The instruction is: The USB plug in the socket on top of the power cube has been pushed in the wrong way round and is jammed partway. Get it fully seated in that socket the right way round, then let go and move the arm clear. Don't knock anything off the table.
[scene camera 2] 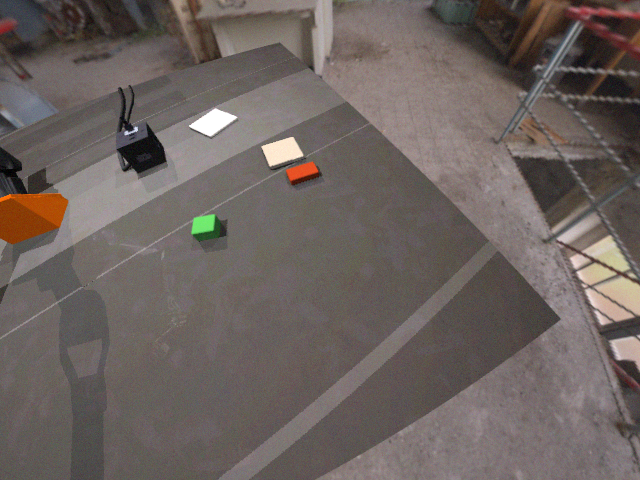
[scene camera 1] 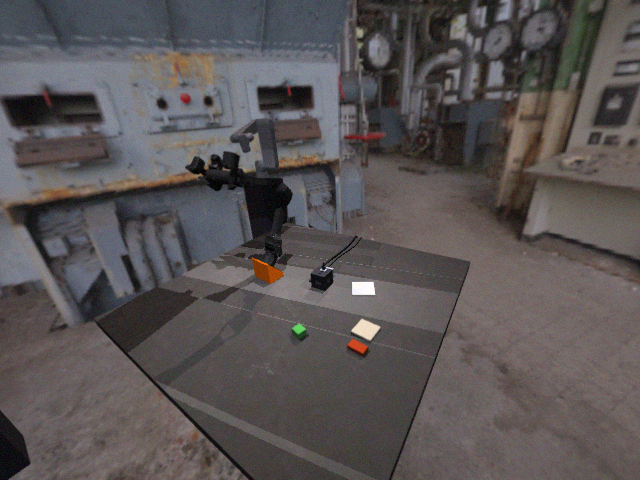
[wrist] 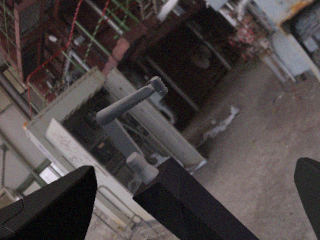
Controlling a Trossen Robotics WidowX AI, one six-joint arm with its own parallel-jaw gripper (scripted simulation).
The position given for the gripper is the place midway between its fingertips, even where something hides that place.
Note:
The gripper (scene camera 1: 192, 172) is open and holds nothing. Further things: a beige tile (scene camera 2: 286, 151) and a black power cube (scene camera 2: 142, 150).
The gripper also shows in the wrist view (wrist: 199, 174). The wrist view misses the beige tile: it is out of frame.

